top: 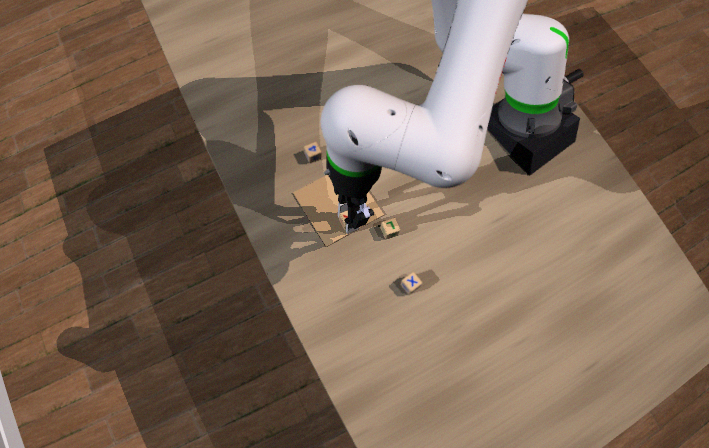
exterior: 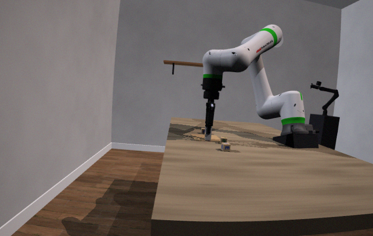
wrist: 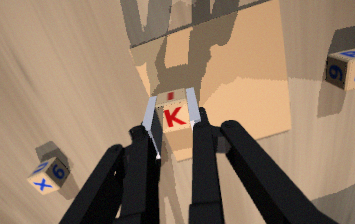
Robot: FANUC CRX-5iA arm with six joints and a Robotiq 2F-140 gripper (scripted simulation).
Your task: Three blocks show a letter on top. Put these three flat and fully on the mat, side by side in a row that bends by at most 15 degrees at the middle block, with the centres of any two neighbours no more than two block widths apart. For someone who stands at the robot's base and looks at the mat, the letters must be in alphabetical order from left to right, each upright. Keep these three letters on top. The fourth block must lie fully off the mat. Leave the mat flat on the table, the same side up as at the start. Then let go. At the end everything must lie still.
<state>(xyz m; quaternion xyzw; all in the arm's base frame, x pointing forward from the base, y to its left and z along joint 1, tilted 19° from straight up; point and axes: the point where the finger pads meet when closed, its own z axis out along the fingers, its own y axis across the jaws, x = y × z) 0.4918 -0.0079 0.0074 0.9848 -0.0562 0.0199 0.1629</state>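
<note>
Now: hand 20 mm above the red K block. The rest, counted from my hand: 4 block: 180 mm to the right, 20 mm below, 20 mm behind; then L block: 60 mm to the left, 60 mm behind, 20 mm below; then tan mat: 50 mm to the right, 40 mm below, 10 mm behind.
</note>
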